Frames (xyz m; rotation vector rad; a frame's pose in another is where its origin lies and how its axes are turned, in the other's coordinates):
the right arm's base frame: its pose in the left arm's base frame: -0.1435 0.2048 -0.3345 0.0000 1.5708 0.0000
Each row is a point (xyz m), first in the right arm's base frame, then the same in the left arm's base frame.
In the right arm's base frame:
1: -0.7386 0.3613 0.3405
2: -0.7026 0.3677 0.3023
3: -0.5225 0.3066 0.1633
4: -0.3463 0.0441 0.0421
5: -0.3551 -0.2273 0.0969
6: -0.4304 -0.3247 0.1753
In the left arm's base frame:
1: 0.1970 0.5661 0.4041
2: 0.1588 0.5725 0.3681
3: 0.0198 0.5114 0.1880
4: -0.1014 0.2489 0.0118
5: -0.0466 -0.0225 0.0206
6: 0.0318 -0.1199 0.0959

